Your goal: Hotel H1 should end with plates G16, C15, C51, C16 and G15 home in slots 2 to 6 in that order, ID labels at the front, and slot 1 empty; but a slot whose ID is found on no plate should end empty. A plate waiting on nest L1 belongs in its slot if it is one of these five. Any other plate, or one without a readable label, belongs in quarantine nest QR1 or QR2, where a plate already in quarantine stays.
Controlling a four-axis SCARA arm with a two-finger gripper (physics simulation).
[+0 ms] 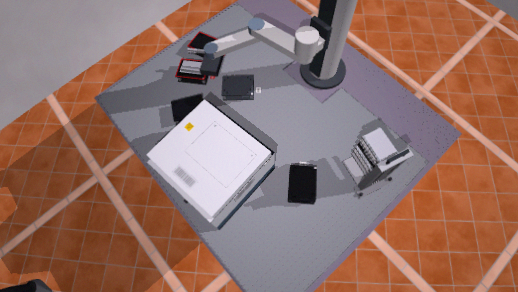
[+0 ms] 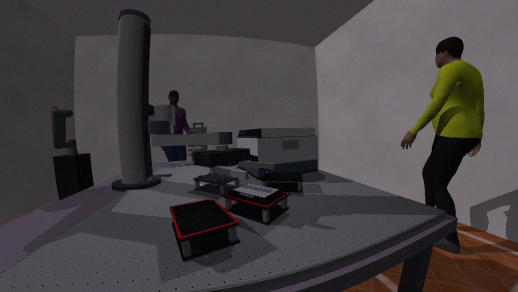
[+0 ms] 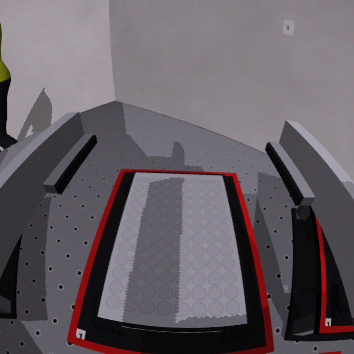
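Pixels of known places: gripper, between the fingertips: (image 1: 184, 59) (image 2: 261, 170) (image 3: 181, 125); arm's base, origin of its link: (image 1: 322, 70) (image 2: 137, 184).
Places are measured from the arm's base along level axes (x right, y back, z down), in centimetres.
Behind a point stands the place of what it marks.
A pale plate with round wells (image 1: 191, 67) {x 46.0, y -54.2, z -7.6 cm} (image 2: 256, 191) {x 47.5, y -53.9, z -7.7 cm} (image 3: 172, 250) {x 44.7, y -53.2, z -7.7 cm} lies flat on a red-rimmed quarantine nest (image 2: 265, 202) (image 3: 255, 255); no readable plate ID shows. My gripper (image 2: 243, 170) (image 3: 181, 125) {x 47.9, y -55.4, z -13.8 cm} is open and empty above this plate, its fingers spread wider than the plate. The other red-rimmed nest (image 1: 201, 41) {x 58.0, y -38.9, z -6.3 cm} (image 2: 202, 218) {x 57.8, y -39.1, z -6.3 cm} (image 3: 324, 280) {x 49.7, y -42.4, z -6.3 cm} stands beside it and its black top is bare. I cannot tell which is QR1. The hotel (image 1: 372, 175) {x -57.9, y -36.4, z -21.7 cm} (image 2: 196, 131) stands at the far side of the table, with several pale plate edges showing; its slot labels are too small to read.
A large white device (image 1: 210, 160) {x -11.3, y -80.7, z -26.8 cm} (image 2: 280, 150) {x 11.5, y -75.8, z -15.3 cm} stands on the table. Dark nests stand near it: one (image 1: 238, 86) {x 19.9, y -43.1, z -6.3 cm} (image 2: 216, 179) {x 24.4, y -42.8, z -6.3 cm} by the arm, one (image 1: 302, 183) {x -39.2, y -55.2, z -6.3 cm} towards the hotel, and one (image 1: 186, 108) {x 28.0, y -70.9, z -6.3 cm} (image 2: 283, 178) {x 32.1, y -68.7, z -6.3 cm} beside the device. A person in yellow (image 2: 460, 100) stands beyond the table.
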